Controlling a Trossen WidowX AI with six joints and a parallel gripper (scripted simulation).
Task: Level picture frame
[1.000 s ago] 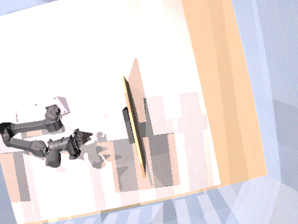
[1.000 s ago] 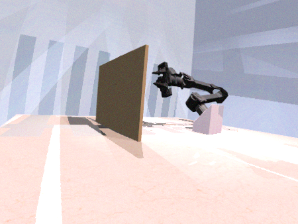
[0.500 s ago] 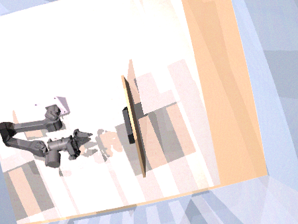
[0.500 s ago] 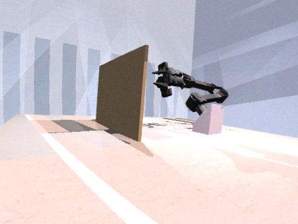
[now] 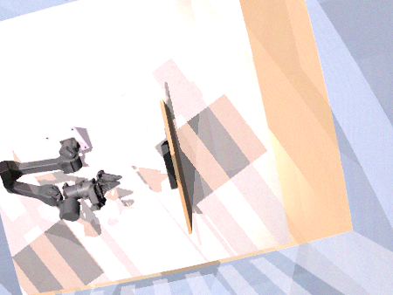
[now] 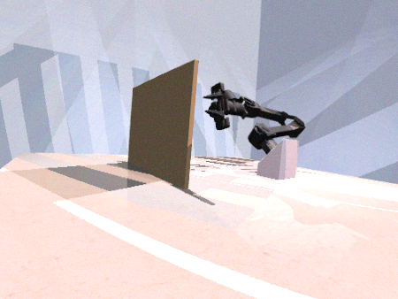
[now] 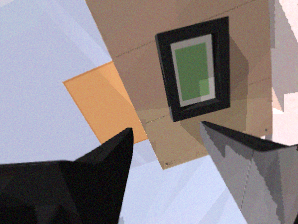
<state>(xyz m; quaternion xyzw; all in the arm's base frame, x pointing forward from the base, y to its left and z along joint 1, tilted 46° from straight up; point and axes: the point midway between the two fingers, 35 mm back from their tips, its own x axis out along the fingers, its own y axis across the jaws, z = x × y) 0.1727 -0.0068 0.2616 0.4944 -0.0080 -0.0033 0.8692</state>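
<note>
Right now my gripper tip is 19 cm short of the picture frame and 9 cm above it. The rest, counted from my gripper tip: tan wall panel 20 cm ahead, 10 cm below, 1 cm to the right.
</note>
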